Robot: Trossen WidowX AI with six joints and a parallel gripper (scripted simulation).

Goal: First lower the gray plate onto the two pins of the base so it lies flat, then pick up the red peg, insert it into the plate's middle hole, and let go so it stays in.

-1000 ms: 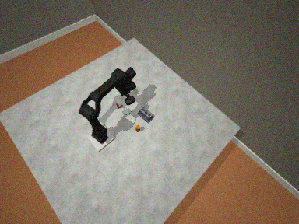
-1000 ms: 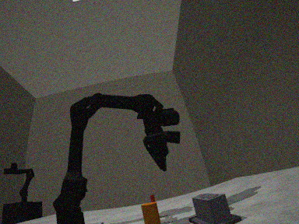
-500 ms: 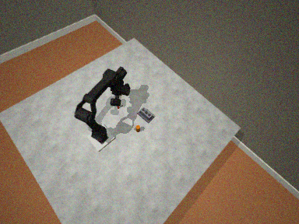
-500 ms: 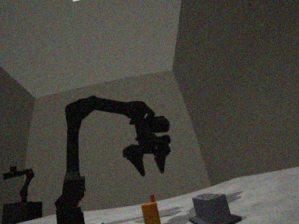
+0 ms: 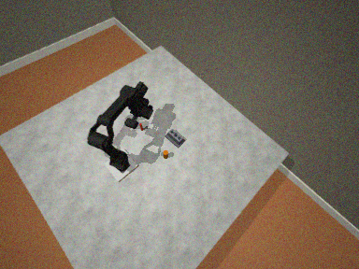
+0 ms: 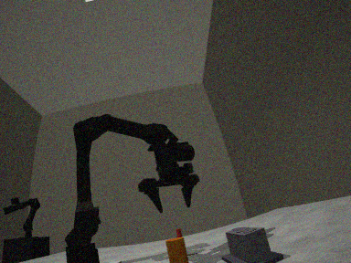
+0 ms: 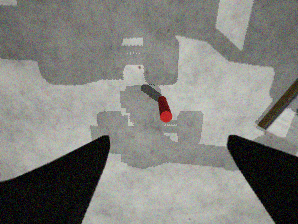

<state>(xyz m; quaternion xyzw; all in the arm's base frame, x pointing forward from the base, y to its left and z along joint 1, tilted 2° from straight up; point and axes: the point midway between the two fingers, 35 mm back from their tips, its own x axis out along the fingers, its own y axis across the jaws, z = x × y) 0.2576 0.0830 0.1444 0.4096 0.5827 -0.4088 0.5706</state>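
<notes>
Right now my gripper tip is 10 cm above the red peg. Round my gripper tip: small orange block (24 cm to the right, 10 cm below, 4 cm behind); dark flat base (21 cm to the right, 13 cm below, 9 cm ahead); gray plate (21 cm to the right, 9 cm below, 9 cm ahead).
</notes>
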